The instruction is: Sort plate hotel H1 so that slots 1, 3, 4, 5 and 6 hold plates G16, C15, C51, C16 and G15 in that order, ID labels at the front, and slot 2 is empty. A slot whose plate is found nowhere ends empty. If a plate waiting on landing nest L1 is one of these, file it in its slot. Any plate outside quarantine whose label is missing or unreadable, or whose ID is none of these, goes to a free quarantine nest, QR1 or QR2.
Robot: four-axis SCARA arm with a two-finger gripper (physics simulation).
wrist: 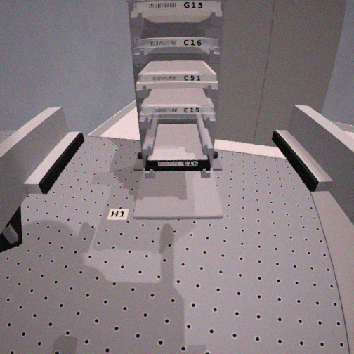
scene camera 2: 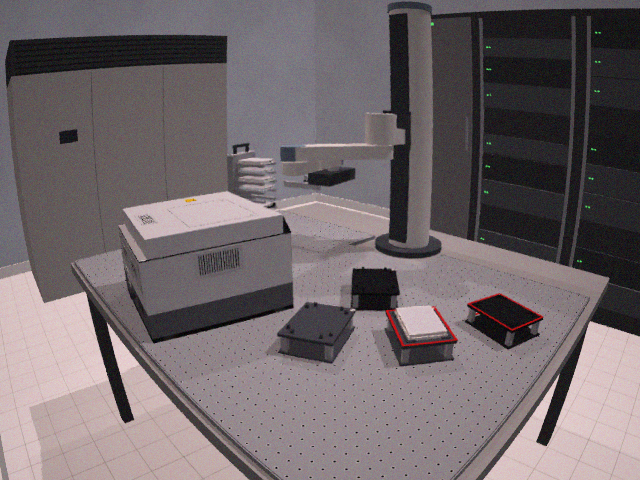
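Observation:
Plate hotel H1 [scene camera 2: 232, 175] [wrist: 212, 204] stands at the table's far end. In the wrist view its labels face front, from the top: G15 [wrist: 172, 6], C16 [wrist: 175, 43], C51 [wrist: 172, 78], C15 [wrist: 175, 110], then an empty level with bare rails, and G16 [wrist: 177, 164] at the bottom. My gripper [scene camera 2: 295, 183] [wrist: 177, 118] is open and empty, in front of the hotel and apart from it. A white plate [scene camera 2: 421, 320] sits on one red-rimmed nest [scene camera 2: 449, 341]; the other red-rimmed nest [scene camera 2: 505, 311] is empty. No label on the white plate can be read.
A dark grey nest [scene camera 2: 317, 322] and a black nest [scene camera 2: 375, 281] carry no plate. A large box-shaped instrument [scene camera 2: 217, 273] stands at the left of the table [scene camera 2: 330, 413]. The robot's column [scene camera 2: 419, 155] rises behind the nests. An H1 sign [wrist: 118, 214] lies before the hotel.

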